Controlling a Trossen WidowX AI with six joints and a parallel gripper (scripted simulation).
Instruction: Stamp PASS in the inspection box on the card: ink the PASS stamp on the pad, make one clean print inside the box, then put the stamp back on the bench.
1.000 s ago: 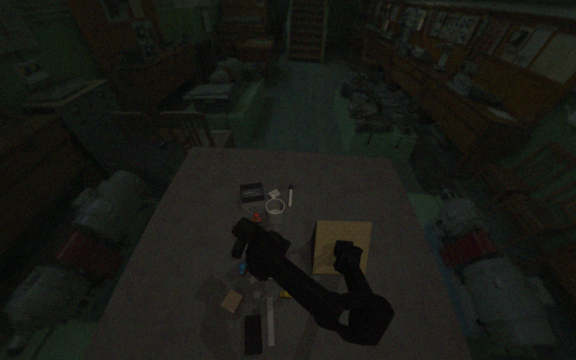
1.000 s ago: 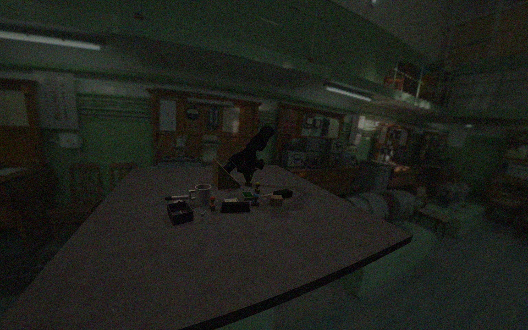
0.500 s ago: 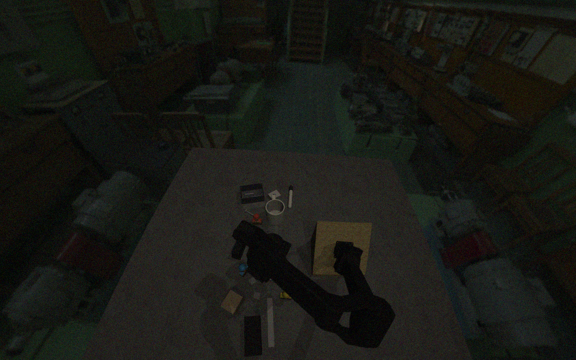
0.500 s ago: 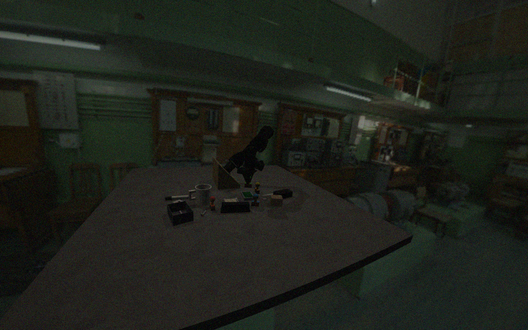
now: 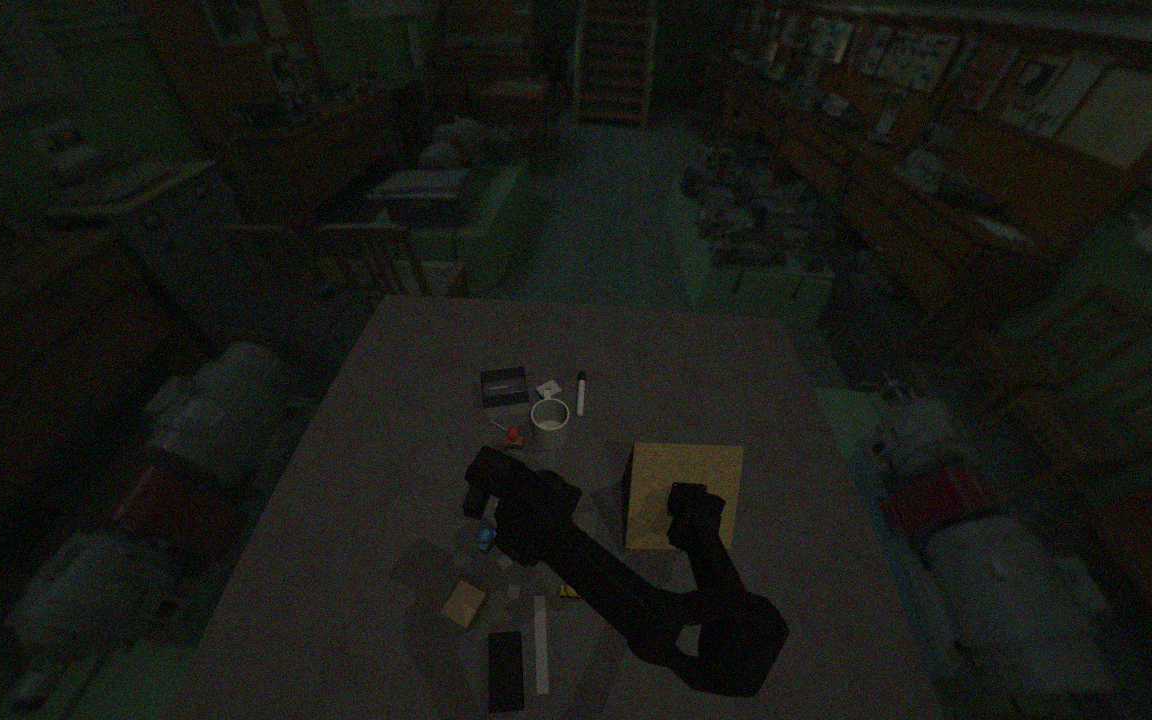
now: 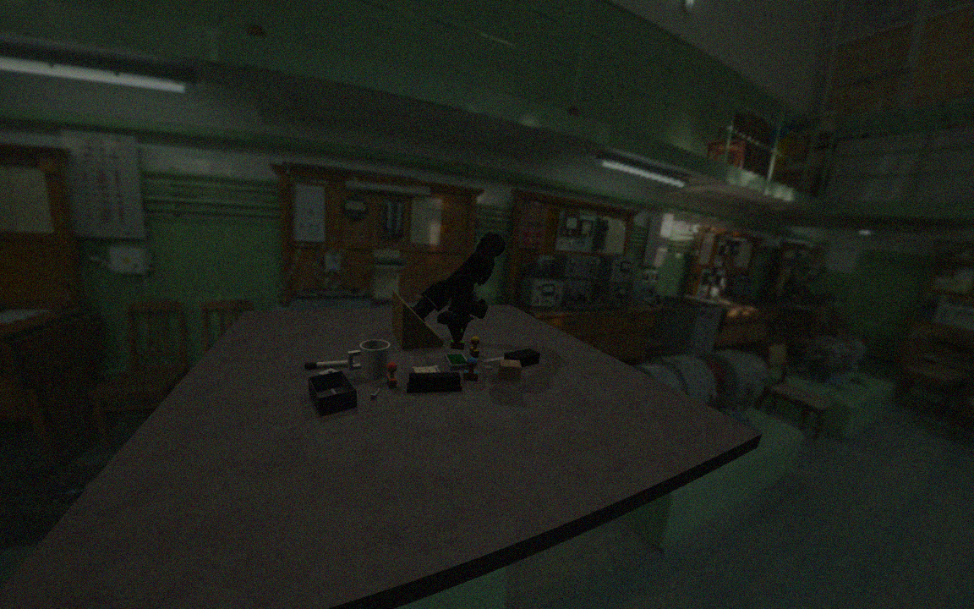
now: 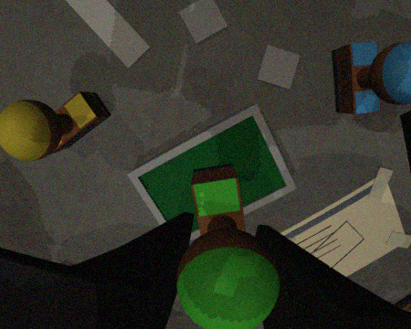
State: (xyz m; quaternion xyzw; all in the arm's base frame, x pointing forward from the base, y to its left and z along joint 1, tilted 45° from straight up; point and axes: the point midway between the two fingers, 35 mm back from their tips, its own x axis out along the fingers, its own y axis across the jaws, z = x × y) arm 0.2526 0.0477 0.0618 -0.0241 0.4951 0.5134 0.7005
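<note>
Right now the ink pad is 7 cm below my gripper tip. From my gripper tip the other things lie so: yellow stamp: 8 cm to the left, 6 cm below, 6 cm behind; then green stamp: right at my gripper tip; then blue stamp: 11 cm ahead, 6 cm below, 1 cm to the left.
</note>
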